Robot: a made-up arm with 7 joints.
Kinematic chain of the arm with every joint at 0, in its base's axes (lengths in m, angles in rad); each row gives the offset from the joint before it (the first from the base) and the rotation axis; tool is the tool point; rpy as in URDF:
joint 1: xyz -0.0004 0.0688 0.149 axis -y
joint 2: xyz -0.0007 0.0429 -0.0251 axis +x
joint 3: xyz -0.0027 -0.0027 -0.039 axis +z
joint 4: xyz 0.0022 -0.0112 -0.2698 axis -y
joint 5: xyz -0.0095 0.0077 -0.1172 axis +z
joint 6: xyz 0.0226 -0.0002 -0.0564 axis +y
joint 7: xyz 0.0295 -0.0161 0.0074 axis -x
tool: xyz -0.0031 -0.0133 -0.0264 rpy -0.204 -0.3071 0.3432
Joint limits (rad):
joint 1: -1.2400..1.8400
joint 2: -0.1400..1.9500
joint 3: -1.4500..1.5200
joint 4: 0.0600..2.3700
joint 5: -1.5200..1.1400
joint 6: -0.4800..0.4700
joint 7: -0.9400..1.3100
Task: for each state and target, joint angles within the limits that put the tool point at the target. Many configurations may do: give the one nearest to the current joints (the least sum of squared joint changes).
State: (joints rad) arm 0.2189 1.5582 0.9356 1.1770 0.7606 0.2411 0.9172
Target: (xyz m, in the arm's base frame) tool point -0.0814 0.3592 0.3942
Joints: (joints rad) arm 0.5593 1.9197 1.2027 1.1680 0.8536 0.2529 0.9016
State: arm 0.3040 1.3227 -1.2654 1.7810 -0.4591 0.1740 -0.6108
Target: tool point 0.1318 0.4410 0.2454
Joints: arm 0.8373 1.9500 -0.5243 1.4710 -0.3696 0.2709 -0.6770
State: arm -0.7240 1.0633 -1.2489 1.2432 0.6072 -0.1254 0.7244
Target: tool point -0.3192 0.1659 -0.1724
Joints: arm -0.8344 0.5363 -1.3298 0.8079 0.5523 0.0163 0.5952
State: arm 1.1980 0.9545 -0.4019 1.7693 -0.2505 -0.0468 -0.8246
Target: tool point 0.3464 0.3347 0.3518
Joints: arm 1.6974 0.7999 -0.3617 0.9529 -0.3350 0.1869 -0.7259
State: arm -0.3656 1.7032 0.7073 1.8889 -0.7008 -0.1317 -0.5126
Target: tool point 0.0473 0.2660 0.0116
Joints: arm -0.7449 1.3036 0.3823 2.3380 -0.6591 -0.2094 -0.5128
